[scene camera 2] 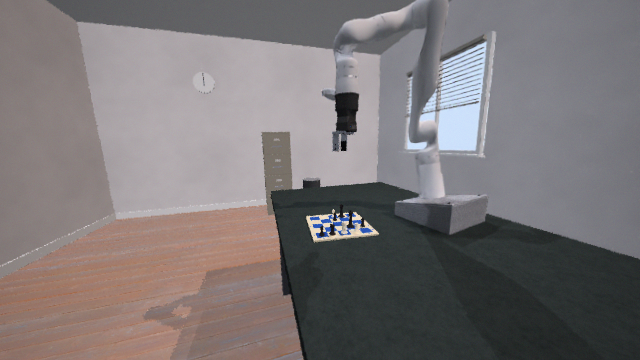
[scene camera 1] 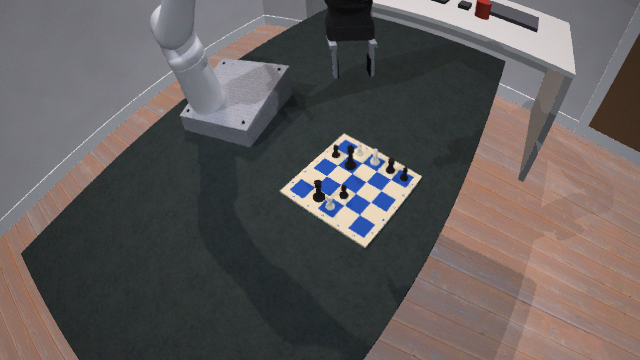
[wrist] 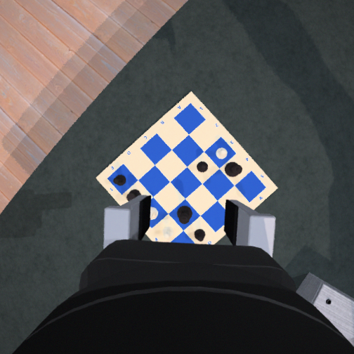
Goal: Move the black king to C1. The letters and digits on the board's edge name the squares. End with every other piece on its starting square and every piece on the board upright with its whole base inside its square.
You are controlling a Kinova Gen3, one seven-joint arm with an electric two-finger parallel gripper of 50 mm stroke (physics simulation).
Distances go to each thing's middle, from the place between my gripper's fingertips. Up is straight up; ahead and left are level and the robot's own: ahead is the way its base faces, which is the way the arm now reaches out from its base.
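Scene:
Chessboard (scene camera 1: 374, 196): my gripper is 27 cm above it, 1 cm to the left of it and 1 cm short of it.

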